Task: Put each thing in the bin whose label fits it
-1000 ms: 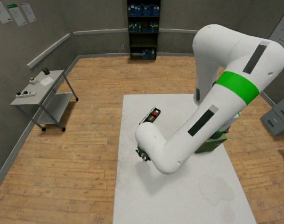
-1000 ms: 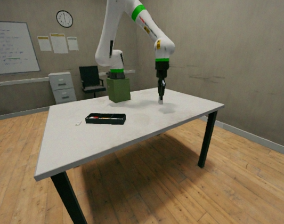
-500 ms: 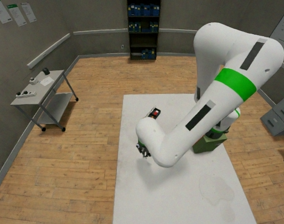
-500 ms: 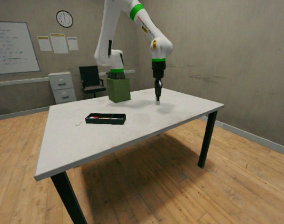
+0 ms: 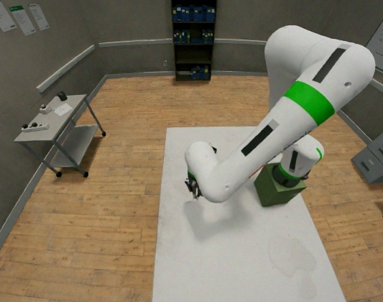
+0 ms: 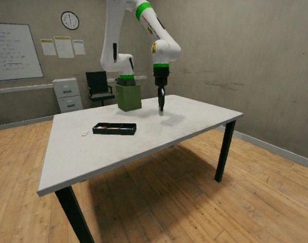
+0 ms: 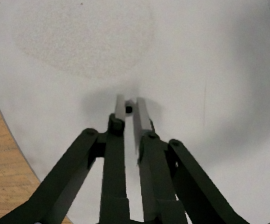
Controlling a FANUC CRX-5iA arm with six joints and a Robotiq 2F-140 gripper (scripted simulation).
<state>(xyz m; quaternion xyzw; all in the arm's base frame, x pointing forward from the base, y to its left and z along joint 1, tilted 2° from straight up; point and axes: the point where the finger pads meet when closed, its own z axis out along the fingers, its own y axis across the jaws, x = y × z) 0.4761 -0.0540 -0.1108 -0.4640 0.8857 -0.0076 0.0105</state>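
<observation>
The yellow ring is 50 mm behind my hand, 220 mm to the right of it and 80 mm below it. From my hand the other things lie so: black bin tray: 120 mm behind, 280 mm to the right, 70 mm below; red piece: 190 mm behind, 340 mm to the right, 80 mm below; orange object: 130 mm behind, 280 mm to the right, 80 mm below.
</observation>
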